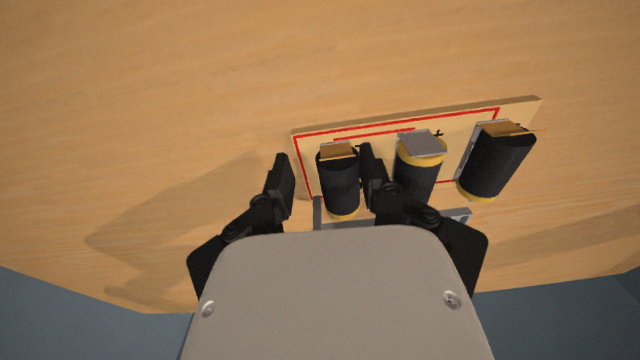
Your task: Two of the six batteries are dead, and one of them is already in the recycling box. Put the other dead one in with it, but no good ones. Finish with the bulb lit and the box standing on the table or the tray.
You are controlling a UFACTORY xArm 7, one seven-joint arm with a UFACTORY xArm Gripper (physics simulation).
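Places are measured from the arm's base along level axes (x ahead, y left, z up), in metres.
Pixels of known places: gripper, fingertip midpoint: [324, 162].
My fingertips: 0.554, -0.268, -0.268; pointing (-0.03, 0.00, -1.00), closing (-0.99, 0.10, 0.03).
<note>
Ahead of a thing's pixels: the offset from my fingertips to its top centre, as dx, dy, dz. "*": to the spot under its first point. Level surfaces: height alone.
My gripper [324, 162] is partly open, with nothing held between its fingers. The left battery @(-0.007, +0.029, +0.015) [340, 185], black with a yellow end, sits on the board @(* -0.111, +0.006, -0.021) [457, 125] and shows between the two fingers, closer to the right one. The middle battery @(-0.072, +0.034, +0.015) [417, 175], with its yellow end at the top, is partly hidden behind the right finger. The right battery @(-0.137, +0.040, +0.015) [497, 162], black with its yellow end at the bottom, sits at the board's right. Metal clips touch the batteries' top ends. The bulb and the recycling box do not show clearly.
The grey rim of a tray @(* -0.007, +0.131, -0.023) [350, 225] shows below the left battery, mostly hidden by the gripper body. The wooden table @(dz -0.031) [150, 75] extends around the board, and its near edge shows at the lower left and lower right.
</note>
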